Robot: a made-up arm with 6 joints.
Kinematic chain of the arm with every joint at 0, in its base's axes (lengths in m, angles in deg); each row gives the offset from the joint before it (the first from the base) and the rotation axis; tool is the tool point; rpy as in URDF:
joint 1: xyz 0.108 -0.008 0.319 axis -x
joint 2: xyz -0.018 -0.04 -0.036 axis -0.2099 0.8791 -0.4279
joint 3: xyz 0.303 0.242 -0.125 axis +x
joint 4: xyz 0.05 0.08 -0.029 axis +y
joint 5: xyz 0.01 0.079 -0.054 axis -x
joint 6: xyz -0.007 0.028 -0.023 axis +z
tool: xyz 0.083 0 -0.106 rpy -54.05 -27.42 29.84
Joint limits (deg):
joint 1: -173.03..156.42
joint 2: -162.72..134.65
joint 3: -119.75..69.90
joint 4: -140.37..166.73
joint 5: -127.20..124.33
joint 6: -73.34..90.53
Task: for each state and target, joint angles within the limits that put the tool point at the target. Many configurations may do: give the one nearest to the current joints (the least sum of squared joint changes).
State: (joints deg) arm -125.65 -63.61 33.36 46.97 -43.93 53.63
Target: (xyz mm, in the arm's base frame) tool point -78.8 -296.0 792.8
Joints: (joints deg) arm -102.72 -69.37 40.79 59.67 -32.28 55.81
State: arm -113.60 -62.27 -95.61 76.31 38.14 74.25
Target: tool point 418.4 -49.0 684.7
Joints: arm -119.24 -56.39 -69.88 59.05 0.23 73.12
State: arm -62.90 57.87 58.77 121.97 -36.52 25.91
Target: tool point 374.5 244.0 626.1
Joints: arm -83.27 40.88 46.31 115.80 -29.95 21.48
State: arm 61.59 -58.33 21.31 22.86 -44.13 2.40
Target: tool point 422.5 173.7 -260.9
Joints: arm 72.26 -35.26 5.30 4.06 -41.40 7.48
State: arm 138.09 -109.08 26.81 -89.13 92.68 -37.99
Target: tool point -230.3 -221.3 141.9
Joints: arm 156.42 -135.22 13.51 -117.03 124.33 -73.34
